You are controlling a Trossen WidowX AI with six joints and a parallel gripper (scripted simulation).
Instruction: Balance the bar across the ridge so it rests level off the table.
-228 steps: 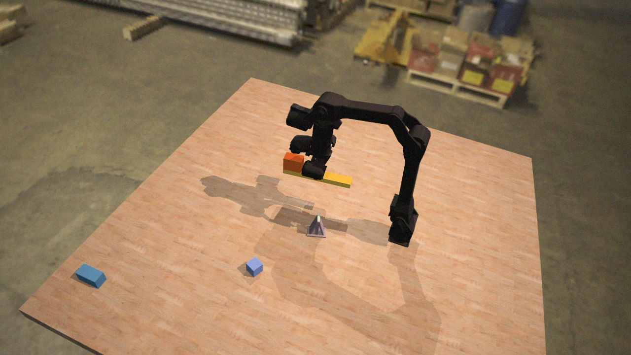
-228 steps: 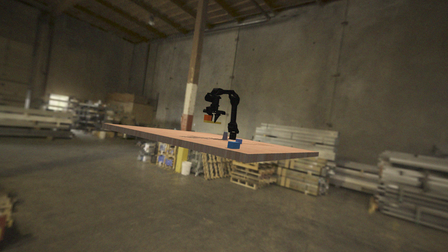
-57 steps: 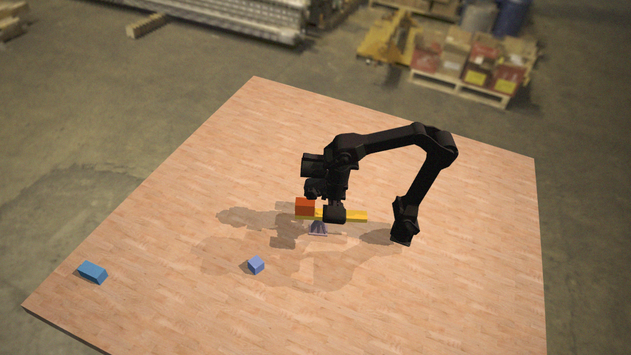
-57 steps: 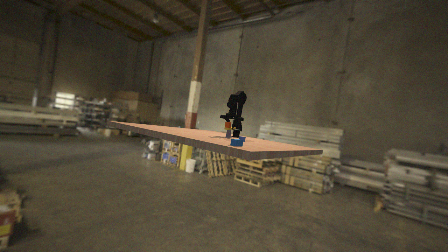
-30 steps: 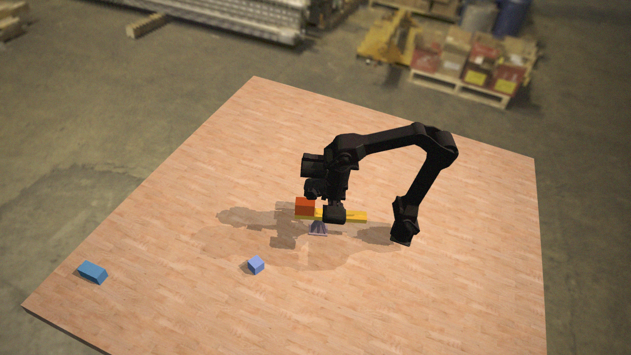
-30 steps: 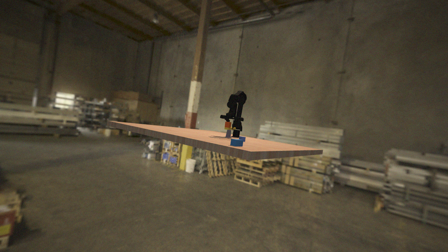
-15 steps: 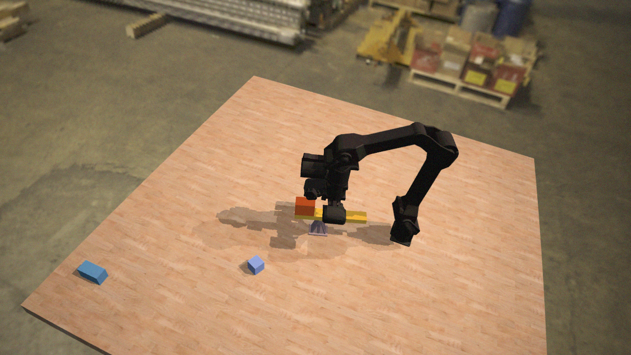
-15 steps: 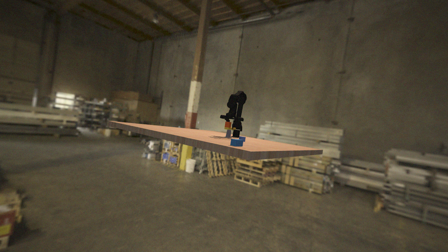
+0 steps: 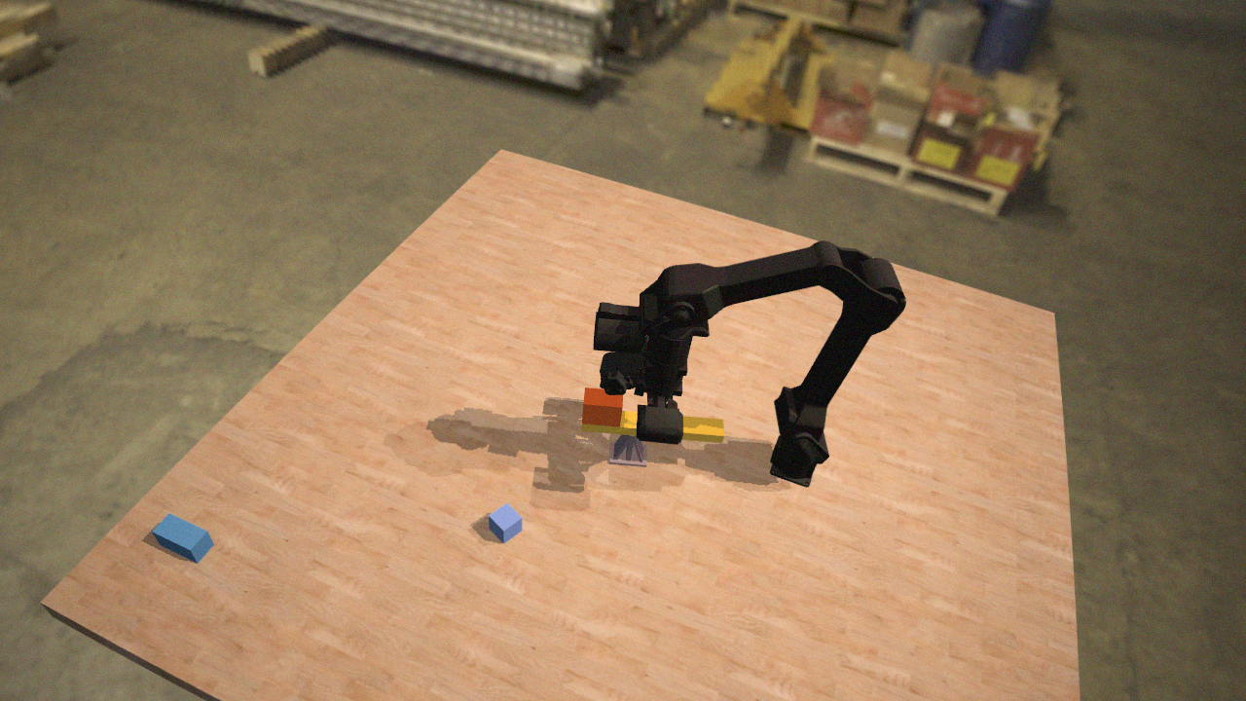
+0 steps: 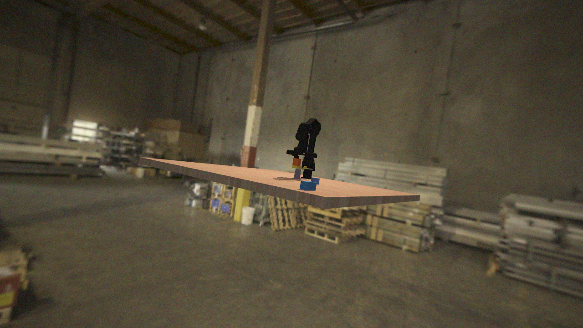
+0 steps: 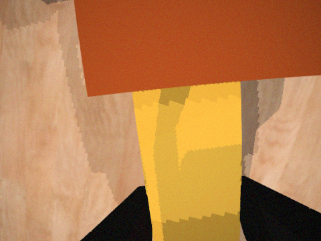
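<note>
Right now my gripper tip is 3 cm short of the grey ridge, 1 cm to the right of it and 4 cm above it. Also, from my gripper tip: small light-blue cube: 14 cm ahead, 21 cm to the left, 6 cm below.
</note>
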